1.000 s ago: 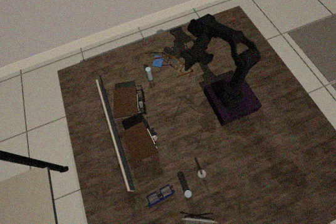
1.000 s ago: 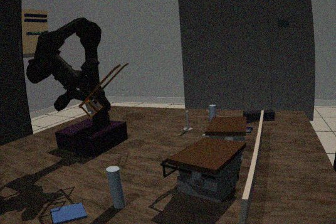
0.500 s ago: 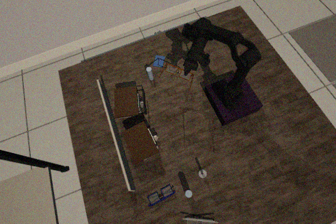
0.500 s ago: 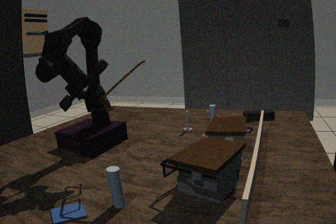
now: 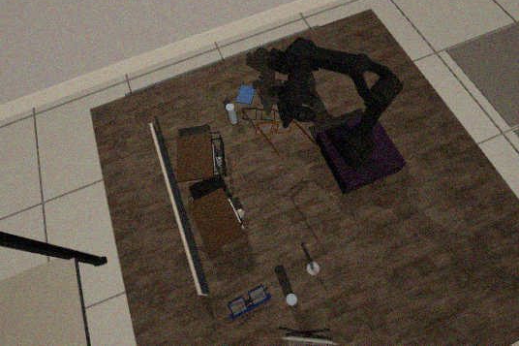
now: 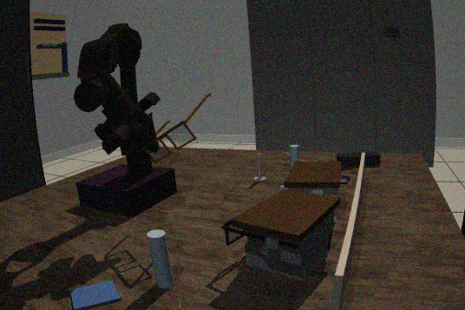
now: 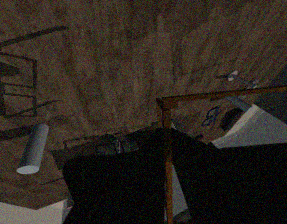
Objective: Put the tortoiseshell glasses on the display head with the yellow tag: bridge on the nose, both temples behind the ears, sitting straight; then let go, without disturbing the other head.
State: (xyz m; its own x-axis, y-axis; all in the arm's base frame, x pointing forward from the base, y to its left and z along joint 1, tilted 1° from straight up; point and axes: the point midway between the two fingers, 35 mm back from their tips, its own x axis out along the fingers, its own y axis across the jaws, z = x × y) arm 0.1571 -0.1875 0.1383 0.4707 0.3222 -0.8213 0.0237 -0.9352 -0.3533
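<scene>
The display head is 290 mm ahead of my gripper tip, 130 mm to the left of it and 130 mm below it. From my gripper tip the other things lie so: white-footed pin: 130 mm ahead, 390 mm to the left, 160 mm below; then blue card: 290 mm to the right, 180 mm below; then long rail: 410 mm ahead, 130 mm below.
</scene>
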